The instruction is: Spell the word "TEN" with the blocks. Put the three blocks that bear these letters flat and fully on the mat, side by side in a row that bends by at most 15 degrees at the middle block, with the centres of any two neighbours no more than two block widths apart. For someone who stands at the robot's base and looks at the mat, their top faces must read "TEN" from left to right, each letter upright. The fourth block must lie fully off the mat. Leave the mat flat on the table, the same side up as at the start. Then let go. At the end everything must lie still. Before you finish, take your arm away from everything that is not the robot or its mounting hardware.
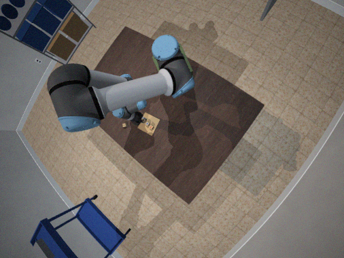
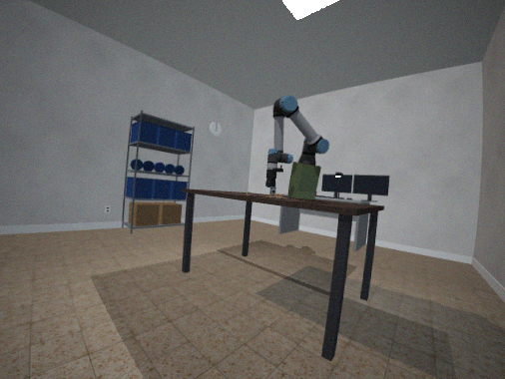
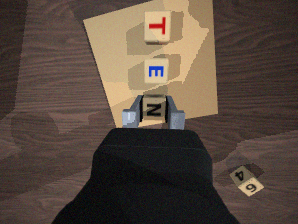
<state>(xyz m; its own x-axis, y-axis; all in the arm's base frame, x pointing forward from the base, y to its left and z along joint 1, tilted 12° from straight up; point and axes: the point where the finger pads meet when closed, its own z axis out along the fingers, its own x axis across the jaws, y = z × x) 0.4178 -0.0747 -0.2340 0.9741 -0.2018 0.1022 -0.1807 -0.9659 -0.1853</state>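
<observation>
Now: the N block 10 mm below my hand. Round my hand: tan mat: 40 mm to the left, 30 mm below, 10 mm ahead.
</observation>
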